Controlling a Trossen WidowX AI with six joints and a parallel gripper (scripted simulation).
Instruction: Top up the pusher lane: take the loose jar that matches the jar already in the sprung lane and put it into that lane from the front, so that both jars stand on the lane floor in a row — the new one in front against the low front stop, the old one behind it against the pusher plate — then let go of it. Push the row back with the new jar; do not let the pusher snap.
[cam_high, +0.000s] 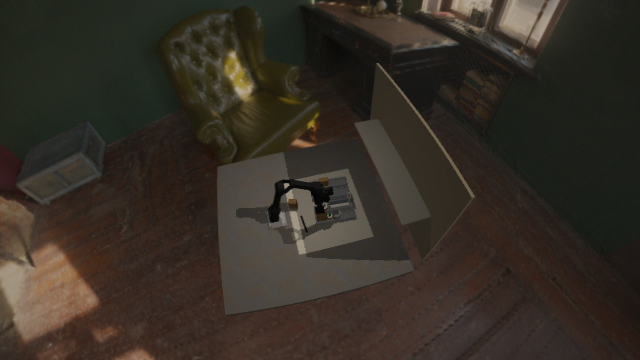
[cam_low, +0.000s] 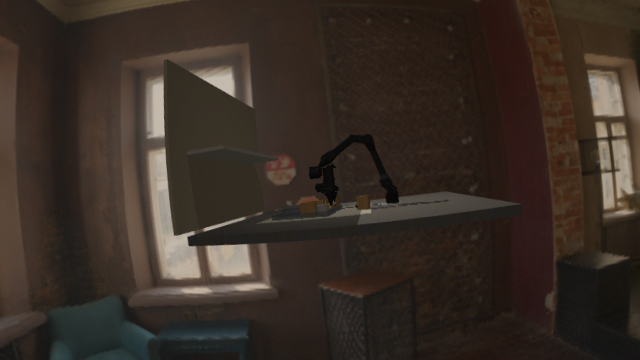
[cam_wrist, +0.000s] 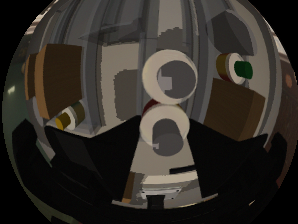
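My gripper tip is now 130 mm past the dark rod, 90 mm to the left of it and 30 mm above it. From my gripper tip the other things lie so: lane rack (150 mm ahead, 10 mm to the left, 10 mm below).
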